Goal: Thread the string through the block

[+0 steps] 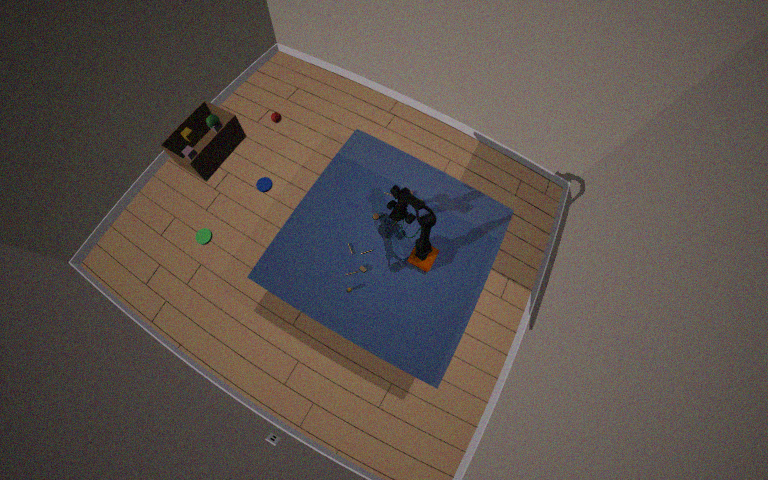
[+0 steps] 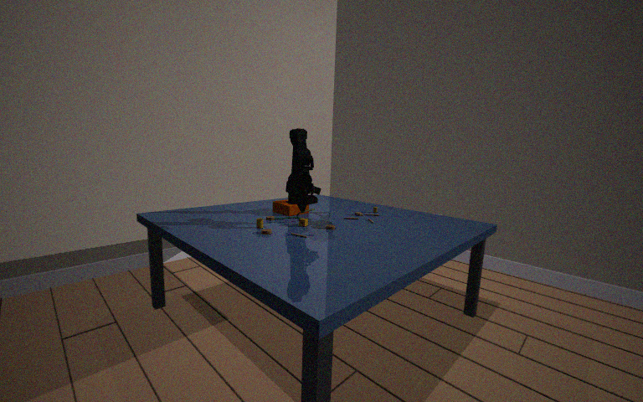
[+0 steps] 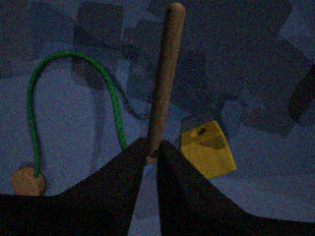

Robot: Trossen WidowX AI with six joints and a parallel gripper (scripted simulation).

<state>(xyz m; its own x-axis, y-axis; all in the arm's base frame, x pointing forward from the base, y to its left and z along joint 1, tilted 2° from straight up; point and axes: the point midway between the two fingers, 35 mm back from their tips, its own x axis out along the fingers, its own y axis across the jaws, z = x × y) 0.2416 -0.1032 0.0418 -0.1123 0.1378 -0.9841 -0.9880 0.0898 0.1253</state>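
My gripper tip is 40 mm short of the yellow wooden block, 40 mm above it and 20 mm to the left of it. Also, from my gripper tip: thin wooden stick 10 mm to the left; yellow cylinder 200 mm to the right, 40 mm below, 30 mm behind.
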